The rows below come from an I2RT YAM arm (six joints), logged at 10 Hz.
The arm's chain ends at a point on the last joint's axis. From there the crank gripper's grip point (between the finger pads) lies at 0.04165 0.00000 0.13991 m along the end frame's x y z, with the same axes.
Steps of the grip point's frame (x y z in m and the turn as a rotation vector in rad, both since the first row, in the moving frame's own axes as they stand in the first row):
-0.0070, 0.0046, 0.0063, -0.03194, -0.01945, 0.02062
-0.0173, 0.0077, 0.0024, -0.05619, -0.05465, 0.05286
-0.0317, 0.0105, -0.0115, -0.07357, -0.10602, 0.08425
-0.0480, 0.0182, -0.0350, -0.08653, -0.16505, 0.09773
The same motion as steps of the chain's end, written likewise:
-0.0042, -0.0007, 0.0056, -0.03194, -0.01945, 0.02062
-0.0093, -0.0022, 0.0006, -0.05619, -0.05465, 0.05286
-0.0161, -0.0028, -0.0146, -0.07357, -0.10602, 0.08425
-0.0237, 0.0030, -0.0392, -0.08653, -0.16505, 0.09773

